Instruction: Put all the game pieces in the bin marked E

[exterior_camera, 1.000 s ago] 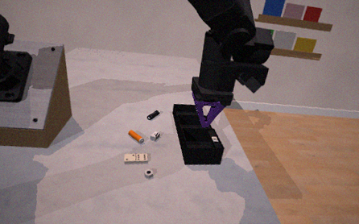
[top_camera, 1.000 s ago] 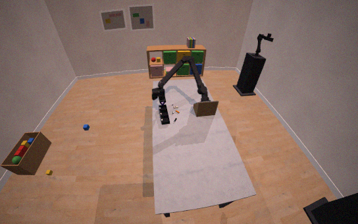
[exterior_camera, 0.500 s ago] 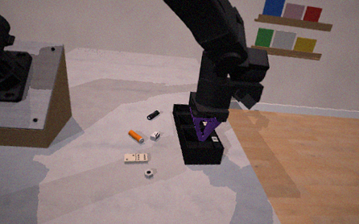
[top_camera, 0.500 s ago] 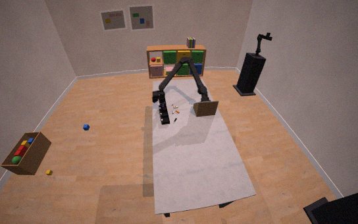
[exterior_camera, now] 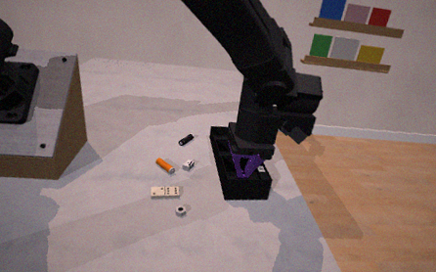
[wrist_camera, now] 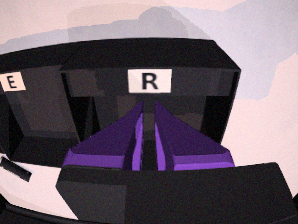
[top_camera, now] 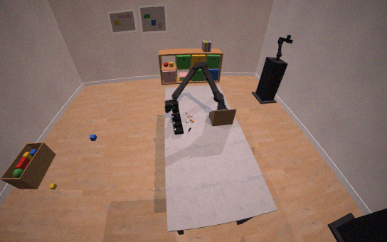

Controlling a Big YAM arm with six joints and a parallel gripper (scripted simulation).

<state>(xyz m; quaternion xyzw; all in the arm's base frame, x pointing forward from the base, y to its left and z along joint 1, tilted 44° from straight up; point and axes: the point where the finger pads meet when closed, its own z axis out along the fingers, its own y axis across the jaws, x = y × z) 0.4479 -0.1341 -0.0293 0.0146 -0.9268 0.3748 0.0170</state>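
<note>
My gripper is now 8 cm to the right of the black three-compartment bin tray. The rest, counted from my hand: grey metal nut: 12 cm behind, 8 cm to the right, 2 cm below; cream domino: 15 cm behind, 3 cm to the right, 2 cm below; orange battery: 15 cm behind, 5 cm to the left, 2 cm below.
</note>
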